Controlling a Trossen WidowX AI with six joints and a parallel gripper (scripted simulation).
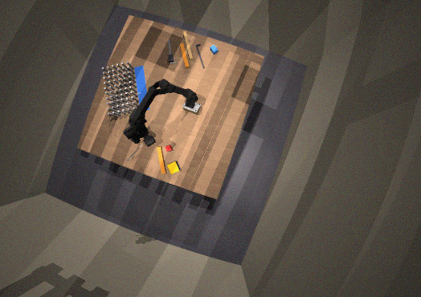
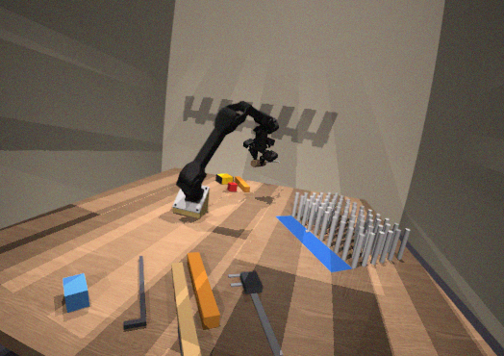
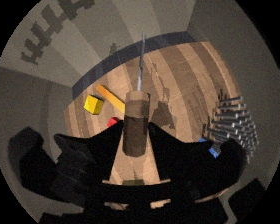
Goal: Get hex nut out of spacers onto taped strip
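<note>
The tan-handled hook tool lies 50 mm ahead of my gripper tip, 90 mm to the left of it and 10 mm below it. Also, from my gripper tip: yellow block (220 mm behind, 150 mm to the left, 160 mm below); red cube (130 mm behind, 20 mm to the left, 160 mm below); blue taped strip (280 mm ahead, 370 mm to the right, 180 mm below).
</note>
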